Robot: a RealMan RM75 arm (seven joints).
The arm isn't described. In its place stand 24 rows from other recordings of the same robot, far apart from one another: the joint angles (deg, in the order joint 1, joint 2, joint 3, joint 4, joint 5, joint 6, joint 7), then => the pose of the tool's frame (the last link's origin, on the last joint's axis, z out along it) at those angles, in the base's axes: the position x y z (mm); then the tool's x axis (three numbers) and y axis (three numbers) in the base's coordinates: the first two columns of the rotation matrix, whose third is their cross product.
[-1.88 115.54 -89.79 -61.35 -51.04 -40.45 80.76] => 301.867, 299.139, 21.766, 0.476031, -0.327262, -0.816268, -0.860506, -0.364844, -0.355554
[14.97 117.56 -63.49 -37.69 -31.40 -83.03 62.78] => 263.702, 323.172, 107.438, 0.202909, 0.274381, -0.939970, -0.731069, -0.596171, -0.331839
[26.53 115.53 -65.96 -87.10 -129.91 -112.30 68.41] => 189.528, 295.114, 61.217, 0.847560, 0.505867, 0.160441, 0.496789, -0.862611, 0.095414
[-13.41 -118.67 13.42 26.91 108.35 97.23 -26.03] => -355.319, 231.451, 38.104, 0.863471, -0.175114, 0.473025, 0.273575, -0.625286, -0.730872
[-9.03 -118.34 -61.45 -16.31 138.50 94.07 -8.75] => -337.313, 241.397, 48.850, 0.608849, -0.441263, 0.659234, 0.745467, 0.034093, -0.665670
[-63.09 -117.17 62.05 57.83 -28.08 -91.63 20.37] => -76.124, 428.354, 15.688, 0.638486, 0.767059, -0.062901, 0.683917, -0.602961, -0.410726
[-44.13 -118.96 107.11 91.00 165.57 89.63 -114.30] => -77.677, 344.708, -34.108, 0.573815, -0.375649, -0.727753, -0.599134, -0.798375, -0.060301
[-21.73 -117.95 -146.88 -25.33 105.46 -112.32 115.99] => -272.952, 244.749, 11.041, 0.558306, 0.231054, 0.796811, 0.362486, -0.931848, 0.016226
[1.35 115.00 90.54 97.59 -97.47 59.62 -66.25] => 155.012, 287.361, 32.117, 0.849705, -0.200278, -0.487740, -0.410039, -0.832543, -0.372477
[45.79 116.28 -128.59 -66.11 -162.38 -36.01 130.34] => 93.994, 371.686, -130.687, 0.688413, 0.494354, 0.530755, 0.703691, -0.632570, -0.323533
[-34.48 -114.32 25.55 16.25 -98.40 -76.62 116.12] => -277.847, 388.404, 58.888, 0.432334, 0.060781, 0.899663, 0.761463, -0.559006, -0.328156
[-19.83 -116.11 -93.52 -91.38 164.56 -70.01 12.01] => -223.342, 361.193, 55.364, 0.671004, 0.730652, 0.126100, 0.512794, -0.334472, -0.790678
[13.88 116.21 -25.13 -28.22 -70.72 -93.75 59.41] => 342.340, 270.860, 118.603, 0.460345, 0.204197, -0.863937, -0.741780, -0.446157, -0.500706
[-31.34 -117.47 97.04 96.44 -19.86 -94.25 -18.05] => -142.435, 327.499, 4.670, 0.406596, 0.907962, 0.101416, 0.702672, -0.239842, -0.669872
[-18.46 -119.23 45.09 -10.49 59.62 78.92 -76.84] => -351.657, 228.288, -63.694, -0.290182, 0.421768, 0.859015, 0.938080, -0.052112, 0.342478
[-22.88 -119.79 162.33 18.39 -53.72 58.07 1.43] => -292.702, 277.761, -115.707, 0.849759, 0.082830, 0.520624, 0.469198, -0.569076, -0.675282
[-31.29 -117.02 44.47 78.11 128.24 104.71 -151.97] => -202.824, 339.189, 97.971, 0.414365, 0.861861, 0.292398, 0.908750, -0.409373, -0.081161
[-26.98 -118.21 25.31 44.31 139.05 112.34 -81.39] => -298.769, 258.149, 29.921, 0.801302, 0.502568, 0.324563, 0.498222, -0.860907, 0.103025
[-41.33 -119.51 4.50 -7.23 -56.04 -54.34 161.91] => -253.511, 341.143, -120.162, 0.925704, 0.031142, 0.376964, 0.244545, -0.809580, -0.533646
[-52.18 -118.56 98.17 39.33 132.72 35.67 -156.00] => -148.172, 439.997, -94.067, 0.793195, 0.587397, 0.160641, 0.565793, -0.613300, -0.551128
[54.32 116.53 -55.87 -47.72 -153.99 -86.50 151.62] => 178.505, 415.635, 8.675, 0.494582, -0.866688, 0.065120, -0.787524, -0.478581, -0.388287
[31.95 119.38 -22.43 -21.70 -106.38 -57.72 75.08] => 333.645, 368.681, -1.185, 0.518225, -0.452316, -0.725847, -0.849619, -0.369452, -0.376368
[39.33 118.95 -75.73 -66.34 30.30 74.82 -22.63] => 185.263, 398.079, -5.644, 0.627145, -0.777971, -0.038079, -0.677488, -0.520715, -0.519486
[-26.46 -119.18 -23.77 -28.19 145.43 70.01 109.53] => -191.958, 273.386, -119.347, 0.062157, -0.648871, -0.758355, -0.746667, 0.473966, -0.466738
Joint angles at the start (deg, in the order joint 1, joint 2, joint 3, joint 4, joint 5, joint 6, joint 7):
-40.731 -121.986 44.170 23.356 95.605 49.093 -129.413
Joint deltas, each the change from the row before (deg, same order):
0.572 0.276 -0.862 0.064 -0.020 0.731 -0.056
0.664 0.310 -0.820 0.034 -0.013 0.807 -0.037
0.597 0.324 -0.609 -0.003 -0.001 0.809 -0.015
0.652 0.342 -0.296 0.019 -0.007 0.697 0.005
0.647 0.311 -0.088 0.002 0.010 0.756 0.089
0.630 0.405 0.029 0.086 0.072 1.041 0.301
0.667 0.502 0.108 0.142 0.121 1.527 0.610
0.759 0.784 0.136 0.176 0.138 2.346 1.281
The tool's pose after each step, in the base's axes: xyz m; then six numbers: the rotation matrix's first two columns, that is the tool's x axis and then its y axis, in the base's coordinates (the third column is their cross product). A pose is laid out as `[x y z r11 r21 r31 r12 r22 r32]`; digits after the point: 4 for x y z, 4 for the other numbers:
[-0.2518 0.4160 -0.0378 -0.1887 0.6810 0.7075 0.9634 -0.0114 0.2679]
[-0.2568 0.4139 -0.0338 -0.2029 0.6744 0.7099 0.9603 -0.0045 0.2788]
[-0.2613 0.4117 -0.0302 -0.2132 0.6703 0.7109 0.9578 -0.0001 0.2874]
[-0.2660 0.4093 -0.0271 -0.2195 0.6677 0.7114 0.9566 0.0040 0.2915]
[-0.2702 0.4064 -0.0248 -0.2219 0.6682 0.7101 0.9560 0.0056 0.2934]
[-0.2737 0.4036 -0.0220 -0.2158 0.6716 0.7088 0.9565 -0.0004 0.2916]
[-0.2766 0.4003 -0.0186 -0.2007 0.6789 0.7063 0.9577 -0.0157 0.2872]
[-0.2792 0.3962 -0.0134 -0.1697 0.6897 0.7039 0.9596 -0.0471 0.2775]

